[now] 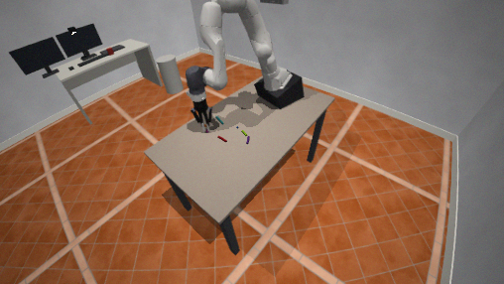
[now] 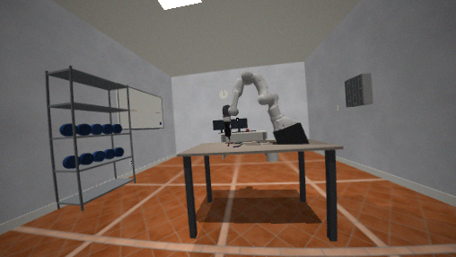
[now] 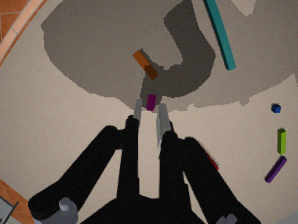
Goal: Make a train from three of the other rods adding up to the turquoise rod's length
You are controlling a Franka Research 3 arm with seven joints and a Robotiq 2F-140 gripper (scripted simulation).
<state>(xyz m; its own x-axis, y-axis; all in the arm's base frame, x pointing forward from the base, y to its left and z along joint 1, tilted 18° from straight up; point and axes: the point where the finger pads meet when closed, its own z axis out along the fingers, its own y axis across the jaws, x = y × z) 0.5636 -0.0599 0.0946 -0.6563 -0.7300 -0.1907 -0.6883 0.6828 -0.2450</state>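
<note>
Right now my hand is 1 cm past the magenta rod and 5 cm above it. Also, from my hand: orange rod (3 cm behind, 5 cm to the right, 5 cm below); red rod (3 cm behind, 12 cm to the left, 5 cm below); turquoise rod (13 cm behind, 4 cm to the right, 5 cm below).
</note>
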